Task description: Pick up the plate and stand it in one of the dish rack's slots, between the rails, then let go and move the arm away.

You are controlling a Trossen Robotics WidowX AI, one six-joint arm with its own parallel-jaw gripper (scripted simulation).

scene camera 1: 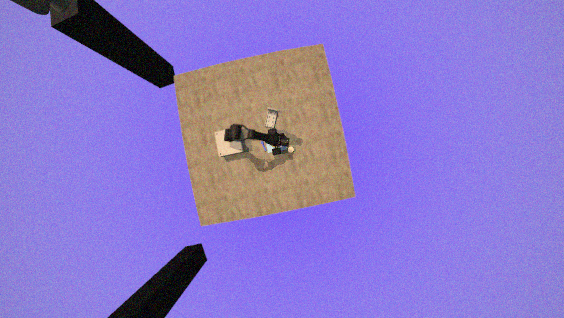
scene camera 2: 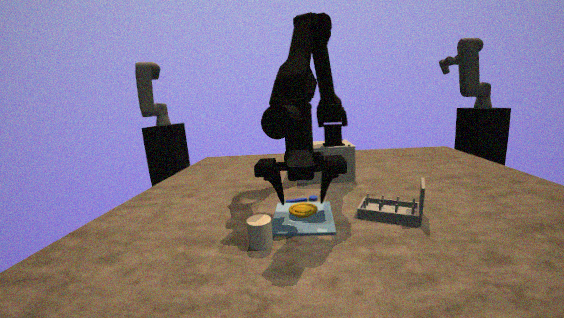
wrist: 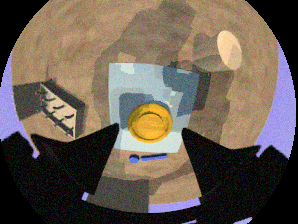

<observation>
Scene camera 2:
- gripper
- dish rack
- beige cup
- light blue mat
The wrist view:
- gripper
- plate
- dish rack
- beige cup
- light blue mat
</observation>
